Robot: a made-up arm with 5 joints.
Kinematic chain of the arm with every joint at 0, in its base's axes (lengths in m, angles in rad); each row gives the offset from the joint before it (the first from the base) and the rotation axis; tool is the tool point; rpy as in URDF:
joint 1: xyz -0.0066 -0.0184 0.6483 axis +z
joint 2: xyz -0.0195 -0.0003 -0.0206 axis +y
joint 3: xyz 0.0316 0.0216 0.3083 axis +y
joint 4: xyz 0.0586 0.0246 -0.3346 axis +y
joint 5: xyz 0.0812 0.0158 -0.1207 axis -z
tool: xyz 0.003 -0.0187 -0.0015 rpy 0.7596 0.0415 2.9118
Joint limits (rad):
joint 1: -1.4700..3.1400
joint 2: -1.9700..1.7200
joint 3: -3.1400..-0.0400
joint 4: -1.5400..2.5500
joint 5: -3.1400..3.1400
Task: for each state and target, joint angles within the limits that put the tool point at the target. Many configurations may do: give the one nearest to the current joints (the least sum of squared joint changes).
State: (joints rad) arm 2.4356 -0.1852 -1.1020 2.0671 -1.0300
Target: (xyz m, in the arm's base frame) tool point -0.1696 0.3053 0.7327
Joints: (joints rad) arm 1.8867 0.0061 -1.2670 1.8904 -1.0138
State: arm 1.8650 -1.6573 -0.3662 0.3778 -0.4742
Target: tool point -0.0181 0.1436 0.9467
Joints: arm 1.3523 -1.2316 -0.5189 0.3578 -0.4667
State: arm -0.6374 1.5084 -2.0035 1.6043 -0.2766
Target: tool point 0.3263 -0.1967 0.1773
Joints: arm -0.6099 1.5836 -1.9492 1.6143 -0.2773
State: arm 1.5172 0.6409 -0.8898 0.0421 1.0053
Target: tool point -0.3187 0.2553 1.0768
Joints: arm 2.3025 -0.1527 -1.4148 -0.1328 1.0187
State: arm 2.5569 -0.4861 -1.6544 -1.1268 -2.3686
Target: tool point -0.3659 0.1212 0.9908
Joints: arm 2.5690 -0.0026 -1.1177 -1.1147 -2.3838
